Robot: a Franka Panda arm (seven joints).
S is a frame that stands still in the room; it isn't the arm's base.
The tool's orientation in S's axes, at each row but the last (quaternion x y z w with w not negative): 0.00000 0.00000 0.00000 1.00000; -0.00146 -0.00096 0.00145 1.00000; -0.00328 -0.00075 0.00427 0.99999; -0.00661 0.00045 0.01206 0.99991; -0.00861 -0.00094 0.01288 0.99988; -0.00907 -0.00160 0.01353 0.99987; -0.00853 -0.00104 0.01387 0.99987; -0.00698 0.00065 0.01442 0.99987; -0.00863 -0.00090 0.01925 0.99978; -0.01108 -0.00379 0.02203 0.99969; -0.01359 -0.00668 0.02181 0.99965
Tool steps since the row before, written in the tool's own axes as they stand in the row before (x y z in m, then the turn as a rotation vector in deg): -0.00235 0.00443 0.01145 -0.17 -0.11 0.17; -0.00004 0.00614 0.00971 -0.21 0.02 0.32; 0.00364 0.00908 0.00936 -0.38 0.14 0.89; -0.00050 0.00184 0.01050 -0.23 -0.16 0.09; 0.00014 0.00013 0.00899 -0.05 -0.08 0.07; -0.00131 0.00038 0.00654 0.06 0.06 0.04; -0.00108 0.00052 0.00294 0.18 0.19 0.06; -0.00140 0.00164 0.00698 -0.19 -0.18 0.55; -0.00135 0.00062 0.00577 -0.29 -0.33 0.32; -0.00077 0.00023 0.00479 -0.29 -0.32 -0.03; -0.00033 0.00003 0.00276 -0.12 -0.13 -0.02
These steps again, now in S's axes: -0.00235 0.00443 0.01145 -0.17 -0.11 0.17; -0.00008 0.00617 0.00969 -0.21 0.02 0.32; 0.00355 0.00917 0.00931 -0.38 0.14 0.89; -0.00054 0.00197 0.01048 -0.23 -0.16 0.09; 0.00012 0.00029 0.00899 -0.05 -0.08 0.07; -0.00134 0.00046 0.00653 0.06 0.06 0.04; -0.00110 0.00054 0.00293 0.17 0.20 0.06; -0.00144 0.00170 0.00696 -0.18 -0.18 0.55; -0.00139 0.00067 0.00576 -0.28 -0.34 0.33; -0.00082 0.00030 0.00478 -0.28 -0.33 -0.02; -0.00037 0.00009 0.00275 -0.11 -0.14 -0.02
